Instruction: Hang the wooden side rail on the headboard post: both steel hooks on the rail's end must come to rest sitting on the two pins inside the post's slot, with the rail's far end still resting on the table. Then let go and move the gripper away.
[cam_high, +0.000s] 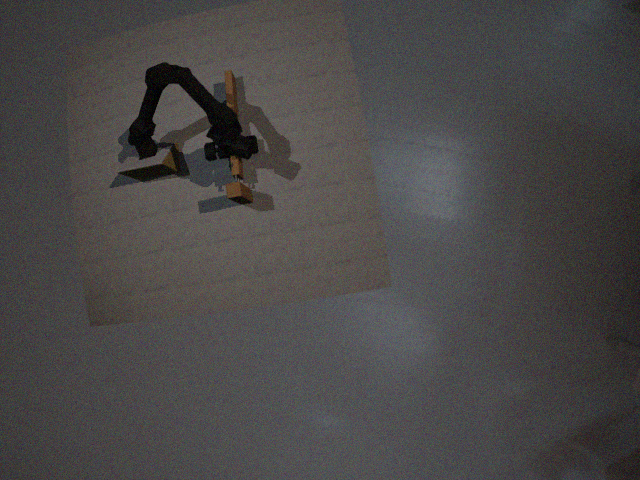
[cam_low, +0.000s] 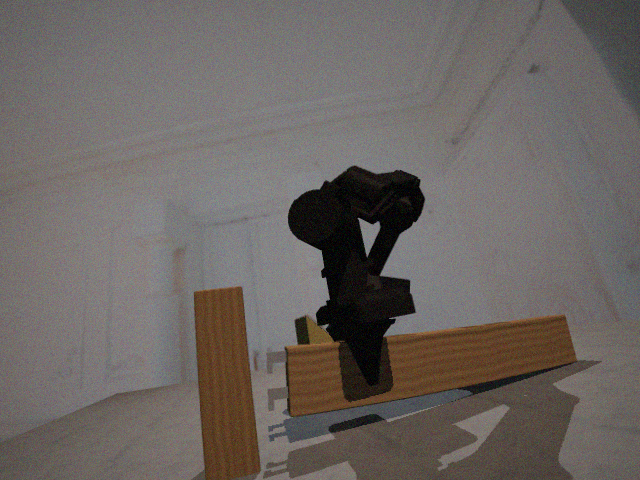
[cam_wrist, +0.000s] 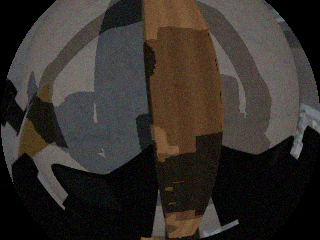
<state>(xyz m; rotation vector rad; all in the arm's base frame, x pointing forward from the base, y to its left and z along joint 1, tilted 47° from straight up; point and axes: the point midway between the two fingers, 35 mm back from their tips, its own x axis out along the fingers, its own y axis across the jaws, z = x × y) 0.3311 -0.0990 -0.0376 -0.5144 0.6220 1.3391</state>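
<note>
Right now the headboard post is 10 mm behind my gripper tip, 160 mm to the right of it and 40 mm above it.
</note>
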